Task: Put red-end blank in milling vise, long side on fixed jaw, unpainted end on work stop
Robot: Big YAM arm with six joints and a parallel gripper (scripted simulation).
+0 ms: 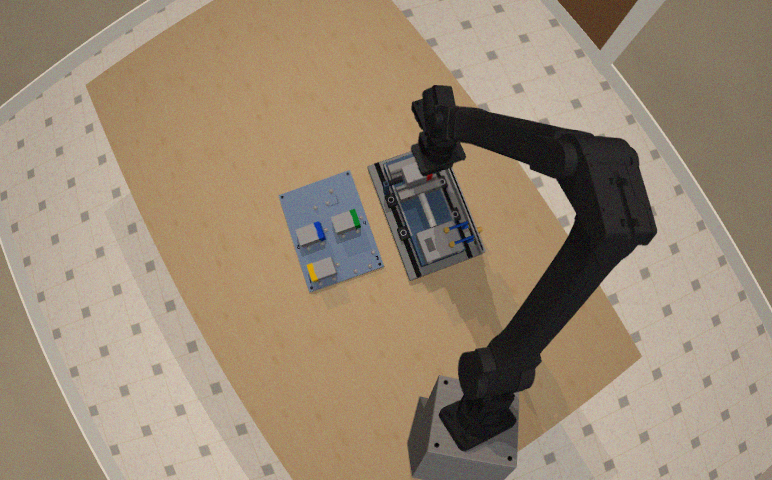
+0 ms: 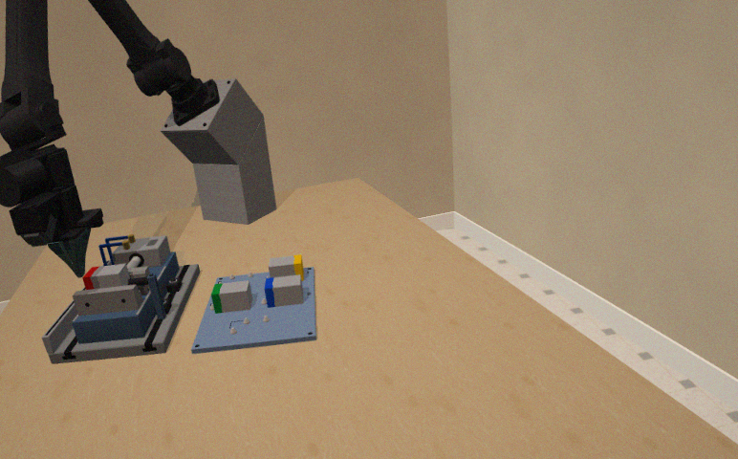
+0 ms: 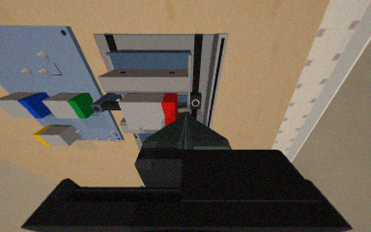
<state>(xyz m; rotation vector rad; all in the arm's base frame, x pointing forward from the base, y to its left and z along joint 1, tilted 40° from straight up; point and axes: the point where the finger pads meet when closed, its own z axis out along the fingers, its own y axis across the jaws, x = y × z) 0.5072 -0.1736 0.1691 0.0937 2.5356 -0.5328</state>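
Right now the red-ended blank is 40 mm to the left of my hand, 20 mm below it and 10 mm ahead of it. Also, from my hand: green-ended blank 230 mm to the left, 90 mm below, 10 mm ahead; then fixed jaw 40 mm to the left, 40 mm below, 40 mm ahead; then work stop 90 mm to the left, 30 mm below, 20 mm ahead.
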